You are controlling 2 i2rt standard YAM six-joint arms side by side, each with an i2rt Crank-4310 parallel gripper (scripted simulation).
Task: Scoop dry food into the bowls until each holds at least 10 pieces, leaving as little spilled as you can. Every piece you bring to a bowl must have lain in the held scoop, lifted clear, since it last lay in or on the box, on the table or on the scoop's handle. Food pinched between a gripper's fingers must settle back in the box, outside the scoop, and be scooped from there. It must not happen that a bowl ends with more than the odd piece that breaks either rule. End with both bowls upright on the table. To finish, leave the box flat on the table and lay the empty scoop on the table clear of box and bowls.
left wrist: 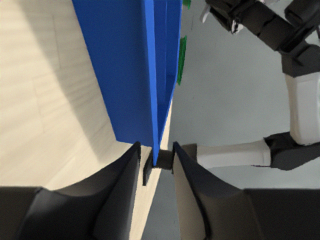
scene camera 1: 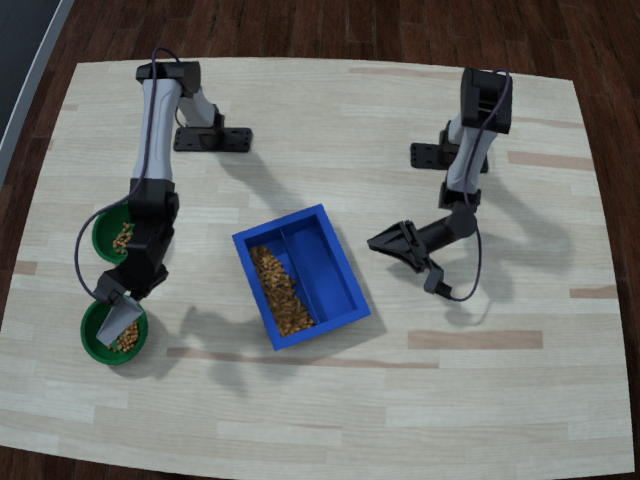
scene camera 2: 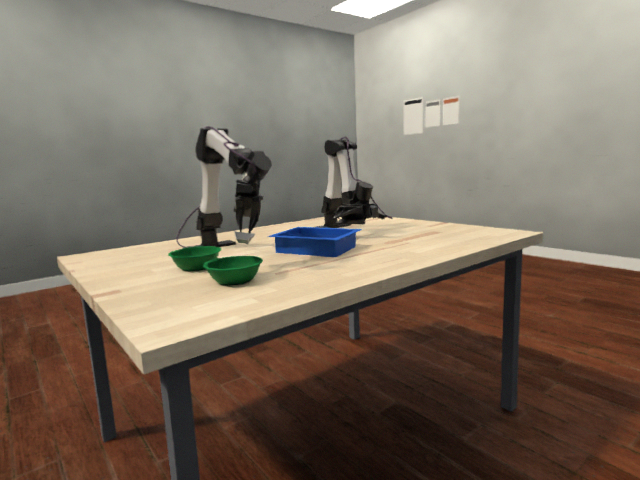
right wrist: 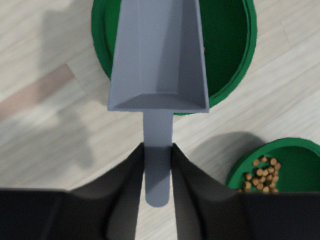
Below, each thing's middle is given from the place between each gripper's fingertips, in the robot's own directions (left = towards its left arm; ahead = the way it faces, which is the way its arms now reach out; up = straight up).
Now: the grey scoop [right wrist: 158, 68] 4 cm ahead of my right hand and 2 cm to the right of it. Also, from my right hand: blue box [scene camera 1: 321, 270]: 9 cm behind, 32 cm to the left, 6 cm below.
Right now the blue box is 7 cm ahead of my left hand [scene camera 1: 368, 245], 15 cm to the right of it and 4 cm below it. From my left hand the other things lie so: grey scoop: 20 cm ahead, 49 cm to the right, 3 cm above.
